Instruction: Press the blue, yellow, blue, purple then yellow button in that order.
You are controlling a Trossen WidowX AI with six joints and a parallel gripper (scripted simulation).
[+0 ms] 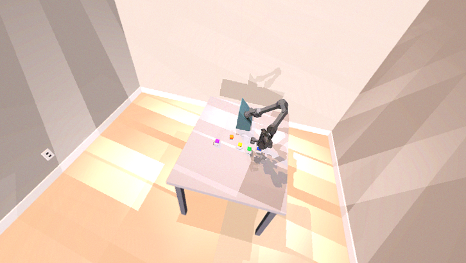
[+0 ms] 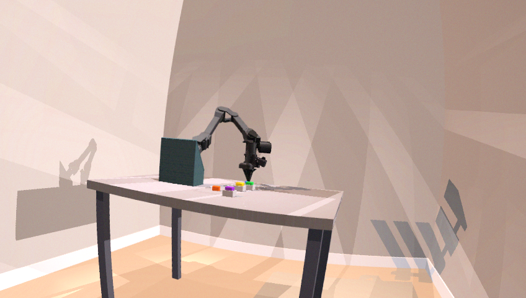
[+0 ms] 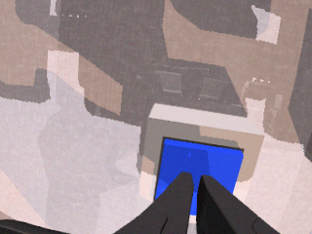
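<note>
Right now my gripper tip is 10 mm above the blue button. The rest, counted from my gripper tip: orange block (270 mm to the right, 80 mm behind, 20 mm below); then green button (90 mm to the right, 30 mm ahead); then yellow button (170 mm to the right, 10 mm ahead).
</note>
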